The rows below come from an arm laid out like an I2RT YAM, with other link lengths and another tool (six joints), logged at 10 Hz.
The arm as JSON. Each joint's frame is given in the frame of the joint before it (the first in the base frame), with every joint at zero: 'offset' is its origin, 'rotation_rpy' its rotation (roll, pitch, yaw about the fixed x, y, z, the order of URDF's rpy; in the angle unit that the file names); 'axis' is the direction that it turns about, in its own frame. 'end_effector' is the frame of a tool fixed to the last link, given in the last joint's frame.
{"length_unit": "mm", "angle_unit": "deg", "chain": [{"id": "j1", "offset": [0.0, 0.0, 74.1], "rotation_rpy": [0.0, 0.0, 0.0], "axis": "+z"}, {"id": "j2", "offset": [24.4, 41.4, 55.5], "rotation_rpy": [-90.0, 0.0, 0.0], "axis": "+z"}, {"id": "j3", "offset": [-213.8, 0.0, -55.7], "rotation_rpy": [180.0, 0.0, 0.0], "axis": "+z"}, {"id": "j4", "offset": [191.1, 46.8, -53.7], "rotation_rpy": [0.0, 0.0, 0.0], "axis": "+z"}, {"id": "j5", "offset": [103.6, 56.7, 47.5], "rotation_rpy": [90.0, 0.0, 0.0], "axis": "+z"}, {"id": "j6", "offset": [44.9, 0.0, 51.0], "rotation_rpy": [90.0, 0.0, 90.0], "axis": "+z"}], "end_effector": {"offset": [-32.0, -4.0, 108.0], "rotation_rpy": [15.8, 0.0, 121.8]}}
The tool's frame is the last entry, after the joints.
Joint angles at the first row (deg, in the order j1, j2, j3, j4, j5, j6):
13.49, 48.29, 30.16, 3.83, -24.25, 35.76
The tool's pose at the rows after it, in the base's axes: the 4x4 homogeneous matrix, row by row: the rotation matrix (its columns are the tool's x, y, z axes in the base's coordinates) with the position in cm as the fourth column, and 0 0 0 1 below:
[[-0.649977 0.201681 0.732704 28.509], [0.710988 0.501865 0.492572 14.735], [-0.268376 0.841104 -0.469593 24.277], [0 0 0 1]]
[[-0.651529 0.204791 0.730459 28.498], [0.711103 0.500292 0.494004 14.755], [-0.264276 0.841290 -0.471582 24.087], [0 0 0 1]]
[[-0.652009 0.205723 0.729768 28.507], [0.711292 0.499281 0.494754 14.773], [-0.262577 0.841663 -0.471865 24.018], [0 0 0 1]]
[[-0.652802 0.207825 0.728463 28.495], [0.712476 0.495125 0.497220 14.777], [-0.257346 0.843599 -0.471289 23.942], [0 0 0 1]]
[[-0.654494 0.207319 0.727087 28.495], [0.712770 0.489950 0.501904 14.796], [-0.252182 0.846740 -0.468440 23.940], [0 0 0 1]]
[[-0.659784 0.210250 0.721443 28.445], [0.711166 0.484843 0.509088 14.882], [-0.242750 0.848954 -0.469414 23.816], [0 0 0 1]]
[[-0.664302 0.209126 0.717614 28.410], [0.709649 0.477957 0.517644 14.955], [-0.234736 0.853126 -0.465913 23.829], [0 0 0 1]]
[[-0.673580 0.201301 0.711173 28.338], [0.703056 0.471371 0.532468 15.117], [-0.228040 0.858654 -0.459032 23.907], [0 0 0 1]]
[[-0.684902 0.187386 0.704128 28.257], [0.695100 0.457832 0.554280 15.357], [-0.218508 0.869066 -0.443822 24.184], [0 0 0 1]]
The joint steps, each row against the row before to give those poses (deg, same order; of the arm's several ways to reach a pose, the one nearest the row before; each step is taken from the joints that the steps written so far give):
-0.04, 0.32, -0.31, 0.74, -0.40, 0.44
0.03, 0.08, -0.40, 0.36, -0.05, 0.18
0.04, 0.09, -0.18, 0.25, 0.00, 0.09
-0.01, 0.01, -0.33, 0.40, -0.09, 0.33
-0.05, 0.11, -0.28, 0.59, -0.26, 0.36
0.07, 0.14, -0.34, 0.42, -0.35, 0.47
-0.02, 0.16, -0.30, 0.70, -0.46, 0.50
-0.02, 0.36, -0.31, 1.09, -0.93, 0.43
0.03, 0.54, -0.43, 1.99, -1.21, 0.86

